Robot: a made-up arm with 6 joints. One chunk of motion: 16 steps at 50 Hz.
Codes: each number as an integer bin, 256 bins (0 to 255) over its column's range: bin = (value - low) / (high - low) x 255, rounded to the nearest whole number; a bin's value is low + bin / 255 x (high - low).
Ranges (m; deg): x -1.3..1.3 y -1.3..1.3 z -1.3..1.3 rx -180..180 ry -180..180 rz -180..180
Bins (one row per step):
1: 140 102 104 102 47 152
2: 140 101 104 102 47 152
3: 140 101 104 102 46 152
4: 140 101 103 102 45 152
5: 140 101 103 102 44 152
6: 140 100 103 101 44 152
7: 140 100 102 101 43 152
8: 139 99 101 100 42 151
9: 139 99 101 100 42 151
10: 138 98 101 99 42 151
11: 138 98 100 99 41 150
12: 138 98 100 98 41 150
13: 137 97 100 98 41 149
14: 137 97 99 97 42 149
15: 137 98 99 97 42 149
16: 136 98 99 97 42 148
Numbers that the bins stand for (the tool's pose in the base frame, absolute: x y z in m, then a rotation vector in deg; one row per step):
1: 0.1275 -0.2600 -0.2396 -36.00 -113.65 34.59
2: 0.1275 -0.2702 -0.2396 -36.00 -113.65 34.59
3: 0.1275 -0.2702 -0.2396 -36.00 -115.06 34.59
4: 0.1275 -0.2702 -0.2498 -36.00 -116.47 34.59
5: 0.1275 -0.2702 -0.2498 -36.00 -117.88 34.59
6: 0.1275 -0.2804 -0.2498 -37.41 -117.88 34.59
7: 0.1275 -0.2804 -0.2600 -37.41 -119.29 34.59
8: 0.1173 -0.2906 -0.2702 -38.82 -120.71 33.18
9: 0.1173 -0.2906 -0.2702 -38.82 -120.71 33.18
10: 0.1071 -0.3008 -0.2702 -40.24 -120.71 33.18
11: 0.1071 -0.3008 -0.2804 -40.24 -122.12 31.76
12: 0.1071 -0.3008 -0.2804 -41.65 -122.12 31.76
13: 0.0969 -0.3110 -0.2804 -41.65 -122.12 30.35
14: 0.0969 -0.3110 -0.2906 -43.06 -120.71 30.35
15: 0.0969 -0.3008 -0.2906 -43.06 -120.71 30.35
16: 0.0867 -0.3008 -0.2906 -43.06 -120.71 28.94

